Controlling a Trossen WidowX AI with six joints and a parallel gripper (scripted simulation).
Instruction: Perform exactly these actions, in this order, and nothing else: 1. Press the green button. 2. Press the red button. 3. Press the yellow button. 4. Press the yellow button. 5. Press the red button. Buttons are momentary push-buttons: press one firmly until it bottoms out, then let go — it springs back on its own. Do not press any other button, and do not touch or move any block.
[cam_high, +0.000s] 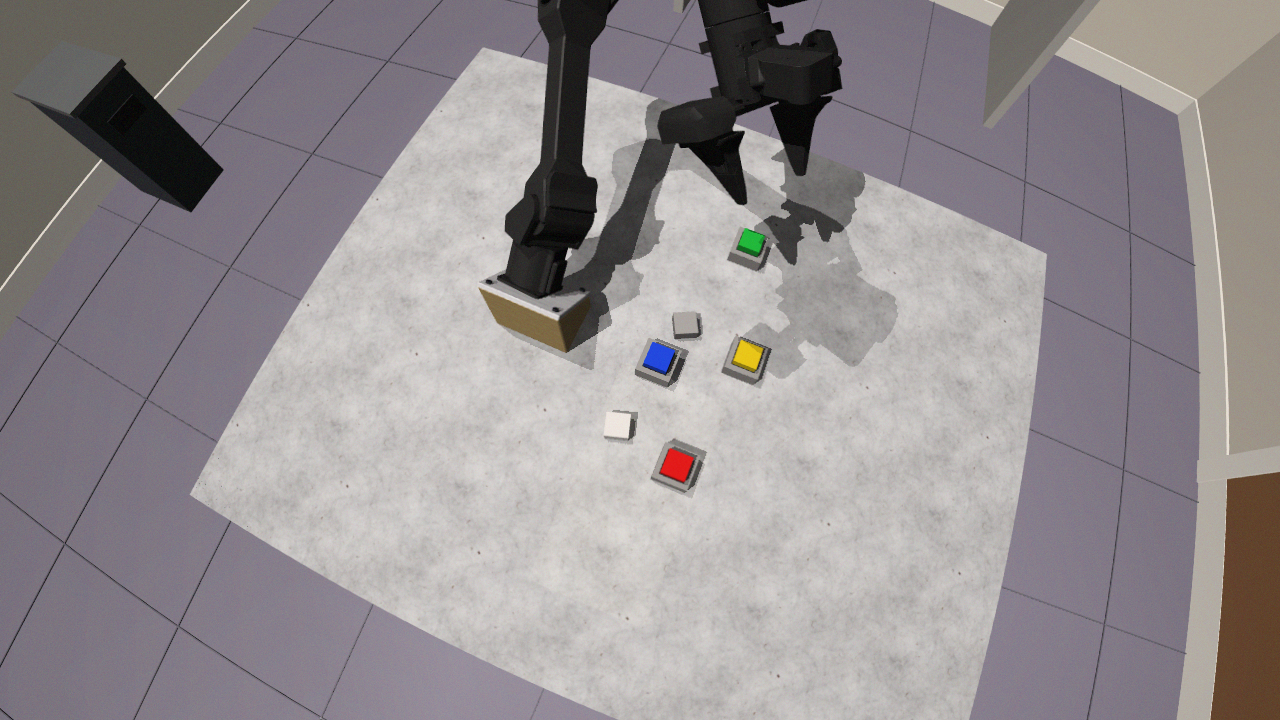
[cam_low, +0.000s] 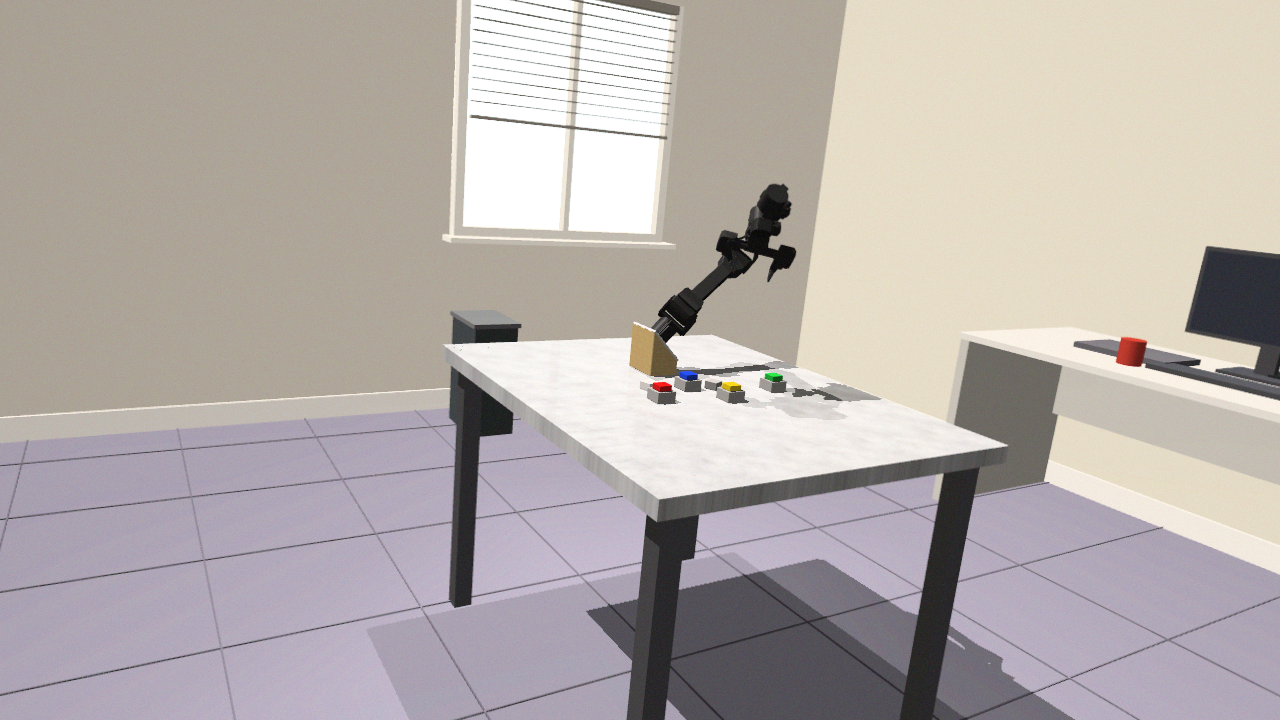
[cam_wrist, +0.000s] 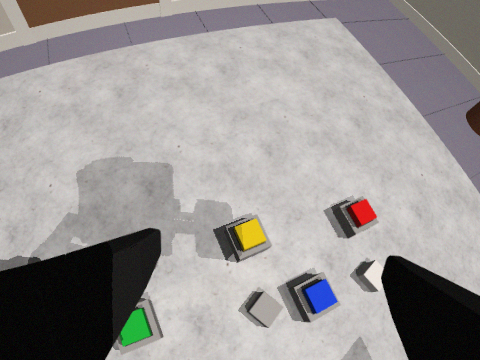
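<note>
My gripper tip is now 1 cm past the green button, 10 cm to the right of it and 25 cm above it. The rest, counted from my gripper tip: blue button 4 cm behind, 12 cm to the right, 25 cm below; then grey block 3 cm behind, 5 cm to the right, 27 cm below; then yellow button 6 cm ahead, 6 cm to the right, 25 cm below.
</note>
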